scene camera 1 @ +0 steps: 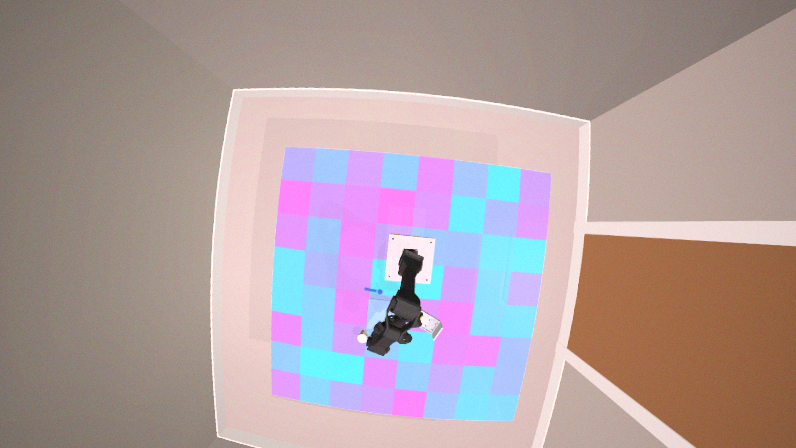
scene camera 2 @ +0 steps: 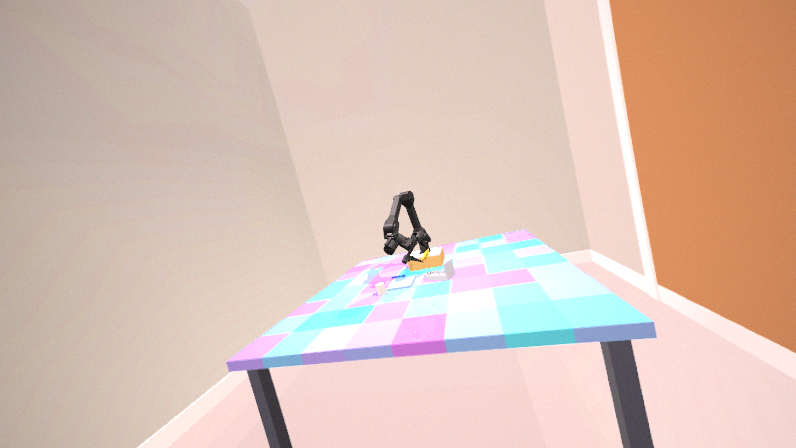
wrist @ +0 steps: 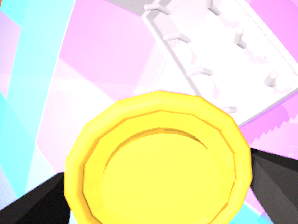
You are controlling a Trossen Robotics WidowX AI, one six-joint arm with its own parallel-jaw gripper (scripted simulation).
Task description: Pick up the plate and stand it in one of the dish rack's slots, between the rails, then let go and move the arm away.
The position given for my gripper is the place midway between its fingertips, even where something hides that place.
Note:
My gripper (wrist: 158, 170) carries a yellow plate (wrist: 159, 150). Further things: a dish rack (wrist: 234, 61).

